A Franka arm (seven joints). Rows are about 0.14 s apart.
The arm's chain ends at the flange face. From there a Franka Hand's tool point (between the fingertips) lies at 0.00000 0.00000 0.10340 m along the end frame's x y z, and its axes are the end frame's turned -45 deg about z.
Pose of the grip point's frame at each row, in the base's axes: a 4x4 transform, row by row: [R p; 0 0 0 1], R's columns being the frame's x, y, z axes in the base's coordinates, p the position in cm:
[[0.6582 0.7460 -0.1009 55.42], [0.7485 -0.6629 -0.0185 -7.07], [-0.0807 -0.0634 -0.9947 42.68], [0 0 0 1]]
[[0.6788 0.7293 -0.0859 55.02], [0.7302 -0.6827 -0.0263 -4.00], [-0.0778 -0.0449 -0.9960 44.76], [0 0 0 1]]
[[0.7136 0.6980 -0.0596 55.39], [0.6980 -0.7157 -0.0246 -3.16], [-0.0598 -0.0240 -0.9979 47.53], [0 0 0 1]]
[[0.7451 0.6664 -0.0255 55.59], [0.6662 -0.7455 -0.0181 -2.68], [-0.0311 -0.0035 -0.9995 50.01], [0 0 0 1]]
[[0.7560 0.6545 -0.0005 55.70], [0.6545 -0.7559 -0.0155 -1.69], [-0.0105 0.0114 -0.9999 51.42], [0 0 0 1]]
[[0.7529 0.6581 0.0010 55.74], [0.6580 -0.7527 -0.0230 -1.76], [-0.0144 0.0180 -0.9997 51.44], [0 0 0 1]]
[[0.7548 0.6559 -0.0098 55.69], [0.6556 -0.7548 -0.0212 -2.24], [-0.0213 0.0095 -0.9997 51.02], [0 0 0 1]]
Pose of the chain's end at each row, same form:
[[0.9929 0.0621 -0.1009 56.46], [0.0605 -0.9980 -0.0185 -6.88], [-0.1019 0.0122 -0.9947 52.97], [0 0 0 1]]
[[0.9957 0.0357 -0.0859 55.91], [0.0336 -0.9991 -0.0263 -3.73], [-0.0868 0.0233 -0.9960 55.06], [0 0 0 1]]
[[0.9982 -0.0110 -0.0596 56.01], [-0.0125 -0.9996 -0.0246 -2.91], [-0.0593 0.0253 -0.9979 57.85], [0 0 0 1]]
[[0.9981 -0.0556 -0.0255 55.85], [-0.0561 -0.9982 -0.0181 -2.49], [-0.0245 0.0195 -0.9995 60.34], [0 0 0 1]]
[[0.9974 -0.0718 -0.0005 55.71], [-0.0717 -0.9973 -0.0155 -1.53], [0.0006 0.0155 -0.9999 61.76], [0 0 0 1]]
[[0.9977 -0.0670 0.0010 55.73], [-0.0670 -0.9975 -0.0230 -1.52], [0.0025 0.0229 -0.9997 61.78], [0 0 0 1]]
[[0.9975 -0.0699 -0.0098 55.79], [-0.0701 -0.9973 -0.0212 -2.02], [-0.0083 0.0218 -0.9997 61.36], [0 0 0 1]]

